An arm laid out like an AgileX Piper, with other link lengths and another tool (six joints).
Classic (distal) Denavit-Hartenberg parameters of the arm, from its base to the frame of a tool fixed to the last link. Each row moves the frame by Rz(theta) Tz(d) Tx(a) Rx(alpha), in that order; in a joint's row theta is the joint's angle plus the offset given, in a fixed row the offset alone. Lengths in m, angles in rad.
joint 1: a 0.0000; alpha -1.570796; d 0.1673; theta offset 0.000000
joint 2: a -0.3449; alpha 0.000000; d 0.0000; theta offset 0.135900
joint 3: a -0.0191; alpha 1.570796; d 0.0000; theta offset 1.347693
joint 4: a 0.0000; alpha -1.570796; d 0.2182; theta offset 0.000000
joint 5: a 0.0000; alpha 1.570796; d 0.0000; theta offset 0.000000
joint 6: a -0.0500; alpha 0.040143; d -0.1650; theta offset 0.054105
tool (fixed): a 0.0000; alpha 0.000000; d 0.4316; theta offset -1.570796
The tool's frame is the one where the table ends.
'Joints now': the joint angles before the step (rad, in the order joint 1, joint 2, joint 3, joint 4, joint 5, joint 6). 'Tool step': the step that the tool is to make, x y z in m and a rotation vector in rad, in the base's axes. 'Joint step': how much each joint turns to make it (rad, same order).
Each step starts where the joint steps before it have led.
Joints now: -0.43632 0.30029 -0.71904 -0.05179 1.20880 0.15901
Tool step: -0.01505 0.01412 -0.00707 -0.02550 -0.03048 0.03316
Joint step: 0.00001 -0.10372 0.00860 0.02120 0.05529 -0.03799
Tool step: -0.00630 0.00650 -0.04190 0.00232 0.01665 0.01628
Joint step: -0.00003 -0.10409 0.12614 0.01014 -0.00640 -0.01694
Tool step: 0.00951 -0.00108 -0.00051 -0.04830 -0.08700 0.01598
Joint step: 0.00004 -0.06792 0.07835 0.00873 -0.10995 -0.01653
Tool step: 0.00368 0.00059 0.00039 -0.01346 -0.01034 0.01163
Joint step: -0.00003 -0.00477 0.01591 0.00604 -0.02632 -0.01524
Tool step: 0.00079 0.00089 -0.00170 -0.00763 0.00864 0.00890
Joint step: 0.00001 -0.00001 0.00457 0.00203 -0.00001 -0.01457
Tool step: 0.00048 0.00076 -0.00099 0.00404 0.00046 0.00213
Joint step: -0.00001 0.00001 0.00216 0.00407 -0.00005 0.00000
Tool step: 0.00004 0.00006 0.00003 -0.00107 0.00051 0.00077
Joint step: -0.00001 0.00000 -0.00004 0.00002 0.00005 -0.00143
